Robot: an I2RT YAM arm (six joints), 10 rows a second.
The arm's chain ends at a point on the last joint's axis. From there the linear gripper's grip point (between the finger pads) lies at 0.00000 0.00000 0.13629 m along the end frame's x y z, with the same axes.
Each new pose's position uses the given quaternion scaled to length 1; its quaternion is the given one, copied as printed.
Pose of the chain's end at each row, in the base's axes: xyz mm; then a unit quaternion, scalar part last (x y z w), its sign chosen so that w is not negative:
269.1, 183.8, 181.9, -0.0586, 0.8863, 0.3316, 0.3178
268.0, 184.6, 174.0, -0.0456, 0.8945, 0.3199, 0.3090
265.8, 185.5, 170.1, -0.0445, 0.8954, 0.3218, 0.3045
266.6, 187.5, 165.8, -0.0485, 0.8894, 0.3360, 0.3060
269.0, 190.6, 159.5, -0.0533, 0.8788, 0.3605, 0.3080
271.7, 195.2, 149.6, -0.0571, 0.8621, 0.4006, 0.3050
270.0, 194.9, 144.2, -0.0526, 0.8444, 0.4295, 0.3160
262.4, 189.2, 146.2, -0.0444, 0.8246, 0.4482, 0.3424
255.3, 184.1, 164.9, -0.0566, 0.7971, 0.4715, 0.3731
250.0, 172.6, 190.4, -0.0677, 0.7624, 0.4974, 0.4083
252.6, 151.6, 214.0, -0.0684, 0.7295, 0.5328, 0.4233
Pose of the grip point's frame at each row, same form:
340.6, 269.0, 103.1, -0.0586, 0.8863, 0.3316, 0.3178
339.4, 266.4, 91.6, -0.0456, 0.8945, 0.3199, 0.3090
336.2, 267.7, 87.3, -0.0445, 0.8954, 0.3218, 0.3045
336.3, 273.0, 85.8, -0.0485, 0.8894, 0.3360, 0.3060
337.5, 281.4, 84.5, -0.0533, 0.8788, 0.3605, 0.3080
337.1, 294.1, 82.4, -0.0571, 0.8621, 0.4006, 0.3050
336.6, 298.3, 85.4, -0.0526, 0.8444, 0.4295, 0.3160
333.9, 294.1, 96.6, -0.0444, 0.8246, 0.4482, 0.3424
329.1, 292.3, 127.1, -0.0566, 0.7971, 0.4715, 0.3731
325.7, 283.5, 167.0, -0.0677, 0.7624, 0.4974, 0.4083
326.8, 265.4, 203.9, -0.0684, 0.7295, 0.5328, 0.4233

